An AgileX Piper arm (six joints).
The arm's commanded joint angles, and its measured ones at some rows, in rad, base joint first. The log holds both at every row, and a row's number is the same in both.
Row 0, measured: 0.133 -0.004 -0.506 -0.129 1.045 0.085
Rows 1 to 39, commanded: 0.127 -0.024 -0.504 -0.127 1.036 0.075; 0.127 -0.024 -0.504 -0.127 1.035 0.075; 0.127 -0.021 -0.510 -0.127 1.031 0.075; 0.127 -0.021 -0.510 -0.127 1.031 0.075; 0.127 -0.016 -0.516 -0.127 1.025 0.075; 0.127 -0.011 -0.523 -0.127 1.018 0.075; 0.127 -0.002 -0.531 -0.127 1.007 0.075; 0.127 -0.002 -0.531 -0.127 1.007 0.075; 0.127 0.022 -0.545 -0.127 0.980 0.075; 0.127 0.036 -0.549 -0.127 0.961 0.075; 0.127 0.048 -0.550 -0.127 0.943 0.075; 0.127 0.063 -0.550 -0.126 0.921 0.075; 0.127 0.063 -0.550 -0.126 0.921 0.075; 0.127 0.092 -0.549 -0.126 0.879 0.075; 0.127 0.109 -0.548 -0.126 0.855 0.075; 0.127 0.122 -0.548 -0.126 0.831 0.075; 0.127 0.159 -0.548 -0.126 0.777 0.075; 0.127 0.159 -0.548 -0.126 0.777 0.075; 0.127 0.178 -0.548 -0.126 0.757 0.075; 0.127 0.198 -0.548 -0.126 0.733 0.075; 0.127 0.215 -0.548 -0.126 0.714 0.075; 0.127 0.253 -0.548 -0.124 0.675 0.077; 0.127 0.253 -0.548 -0.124 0.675 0.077; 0.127 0.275 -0.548 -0.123 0.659 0.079; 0.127 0.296 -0.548 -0.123 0.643 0.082; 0.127 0.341 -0.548 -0.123 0.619 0.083; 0.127 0.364 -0.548 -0.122 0.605 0.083; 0.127 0.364 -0.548 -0.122 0.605 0.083; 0.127 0.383 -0.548 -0.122 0.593 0.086; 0.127 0.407 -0.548 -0.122 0.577 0.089; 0.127 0.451 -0.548 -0.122 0.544 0.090; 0.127 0.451 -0.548 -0.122 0.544 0.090; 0.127 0.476 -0.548 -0.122 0.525 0.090; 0.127 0.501 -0.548 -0.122 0.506 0.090; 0.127 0.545 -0.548 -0.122 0.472 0.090; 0.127 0.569 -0.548 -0.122 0.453 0.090; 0.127 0.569 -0.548 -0.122 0.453 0.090; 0.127 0.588 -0.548 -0.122 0.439 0.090; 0.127 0.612 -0.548 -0.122 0.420 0.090
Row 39, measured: 0.133 0.567 -0.543 -0.125 0.478 0.087
